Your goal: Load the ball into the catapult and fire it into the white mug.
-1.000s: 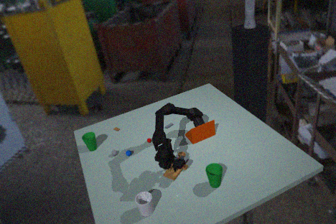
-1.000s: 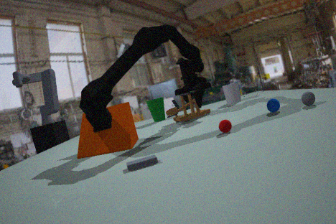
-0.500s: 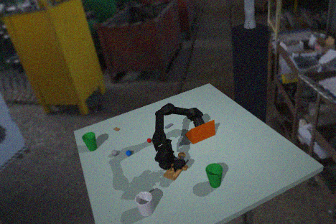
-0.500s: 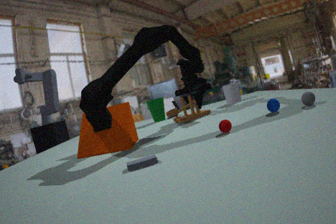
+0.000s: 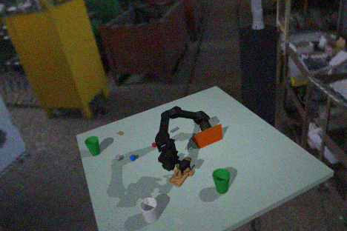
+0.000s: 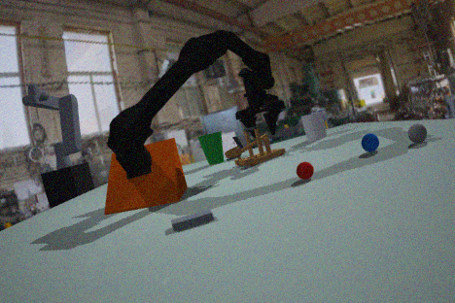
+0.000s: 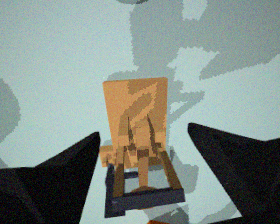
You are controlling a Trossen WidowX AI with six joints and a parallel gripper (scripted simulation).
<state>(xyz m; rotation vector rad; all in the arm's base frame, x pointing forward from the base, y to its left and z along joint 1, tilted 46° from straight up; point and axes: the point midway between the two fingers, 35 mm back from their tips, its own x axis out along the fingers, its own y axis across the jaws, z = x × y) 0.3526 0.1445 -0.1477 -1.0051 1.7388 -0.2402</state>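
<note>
Right now my gripper tip is 380 mm to the left of the red ball, 50 mm above it and 10 mm past it. Round my gripper tip: wooden catapult (70 mm behind, 30 mm to the right, 20 mm below); then white mug (240 mm ahead, 160 mm to the left, 40 mm below); then blue ball (330 mm to the right, 170 mm ahead, 50 mm below).
</note>
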